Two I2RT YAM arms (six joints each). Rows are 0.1 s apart.
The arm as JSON. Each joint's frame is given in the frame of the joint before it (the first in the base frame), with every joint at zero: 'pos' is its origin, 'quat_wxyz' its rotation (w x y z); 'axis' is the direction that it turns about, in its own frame. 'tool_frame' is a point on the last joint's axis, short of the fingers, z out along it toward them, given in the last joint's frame.
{
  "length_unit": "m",
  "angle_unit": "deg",
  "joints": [
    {
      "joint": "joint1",
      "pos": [
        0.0,
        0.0,
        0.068
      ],
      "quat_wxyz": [
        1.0,
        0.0,
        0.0,
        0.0
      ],
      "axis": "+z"
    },
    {
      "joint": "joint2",
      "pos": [
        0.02,
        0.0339,
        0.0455
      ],
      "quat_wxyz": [
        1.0,
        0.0,
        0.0,
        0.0
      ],
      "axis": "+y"
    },
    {
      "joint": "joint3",
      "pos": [
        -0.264,
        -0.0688,
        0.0
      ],
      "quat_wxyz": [
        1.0,
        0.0,
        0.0,
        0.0
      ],
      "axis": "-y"
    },
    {
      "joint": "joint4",
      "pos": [
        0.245,
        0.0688,
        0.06
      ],
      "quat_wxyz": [
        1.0,
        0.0,
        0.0,
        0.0
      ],
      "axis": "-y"
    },
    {
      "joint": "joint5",
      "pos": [
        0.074,
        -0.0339,
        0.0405
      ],
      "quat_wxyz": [
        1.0,
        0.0,
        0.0,
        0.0
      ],
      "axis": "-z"
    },
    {
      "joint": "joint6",
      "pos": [
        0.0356,
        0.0,
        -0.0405
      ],
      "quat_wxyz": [
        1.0,
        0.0,
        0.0,
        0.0
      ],
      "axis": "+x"
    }
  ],
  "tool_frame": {
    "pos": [
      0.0,
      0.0,
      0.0
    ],
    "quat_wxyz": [
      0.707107,
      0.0,
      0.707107,
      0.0
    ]
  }
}
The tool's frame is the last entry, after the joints.
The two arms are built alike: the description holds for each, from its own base.
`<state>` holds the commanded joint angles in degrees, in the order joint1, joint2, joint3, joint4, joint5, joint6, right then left.
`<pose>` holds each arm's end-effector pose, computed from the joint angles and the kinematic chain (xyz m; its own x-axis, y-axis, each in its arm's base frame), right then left.
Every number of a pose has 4 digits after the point.
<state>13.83 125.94 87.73 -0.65 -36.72 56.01 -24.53 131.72 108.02 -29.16 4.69 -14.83</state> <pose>0.4653 0.1365 0.1585 -0.8743 0.4692 -0.1243 0.1453 0.4973 0.8554 0.4630 -0.2145 0.1797 -0.8185 0.0931 -0.5670 0.2578 0.9414 -0.2175</pose>
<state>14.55 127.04 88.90 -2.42 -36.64 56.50 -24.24 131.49 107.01 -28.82 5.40 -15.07</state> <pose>0.4658 0.1428 0.1534 -0.8814 0.4625 -0.0957 0.1714 0.5020 0.8477 0.4620 -0.2117 0.1766 -0.8255 0.0878 -0.5575 0.2541 0.9399 -0.2282</pose>
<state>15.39 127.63 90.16 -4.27 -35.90 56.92 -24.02 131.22 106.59 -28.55 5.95 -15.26</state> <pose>0.4658 0.1499 0.1527 -0.8839 0.4607 -0.0802 0.1903 0.5109 0.8383 0.4618 -0.2098 0.1769 -0.8269 0.0819 -0.5563 0.2529 0.9378 -0.2378</pose>
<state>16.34 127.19 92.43 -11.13 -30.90 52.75 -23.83 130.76 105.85 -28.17 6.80 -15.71</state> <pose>0.4630 0.1548 0.1584 -0.8822 0.4531 -0.1278 0.1947 0.5983 0.7772 0.4607 -0.2081 0.1773 -0.8302 0.0728 -0.5526 0.2508 0.9342 -0.2538</pose>
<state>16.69 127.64 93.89 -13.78 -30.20 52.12 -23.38 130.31 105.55 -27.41 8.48 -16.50</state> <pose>0.4633 0.1576 0.1590 -0.8865 0.4464 -0.1217 0.2055 0.6156 0.7608 0.4618 -0.2054 0.1804 -0.8302 0.0529 -0.5550 0.2500 0.9251 -0.2859</pose>
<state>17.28 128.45 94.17 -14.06 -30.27 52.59 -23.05 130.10 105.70 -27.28 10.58 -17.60</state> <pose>0.4626 0.1627 0.1536 -0.8913 0.4412 -0.1047 0.2164 0.6168 0.7568 0.4626 -0.2039 0.1834 -0.8362 0.0328 -0.5475 0.2484 0.9126 -0.3248</pose>
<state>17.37 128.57 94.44 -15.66 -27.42 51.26 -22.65 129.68 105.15 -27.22 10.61 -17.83</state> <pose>0.4620 0.1617 0.1515 -0.8841 0.4489 -0.1297 0.2251 0.6524 0.7236 0.4625 -0.2001 0.1840 -0.8380 0.0236 -0.5451 0.2386 0.9143 -0.3272</pose>
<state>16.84 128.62 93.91 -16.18 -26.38 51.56 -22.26 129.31 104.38 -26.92 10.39 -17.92</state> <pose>0.4617 0.1563 0.1474 -0.8751 0.4683 -0.1221 0.2536 0.6587 0.7084 0.4622 -0.1961 0.1832 -0.8389 0.0163 -0.5441 0.2287 0.9176 -0.3250</pose>
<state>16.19 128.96 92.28 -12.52 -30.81 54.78 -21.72 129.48 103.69 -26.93 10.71 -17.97</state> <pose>0.4623 0.1532 0.1414 -0.8775 0.4759 -0.0601 0.2704 0.5943 0.7574 0.4626 -0.1914 0.1780 -0.8476 0.0113 -0.5305 0.2173 0.9195 -0.3275</pose>
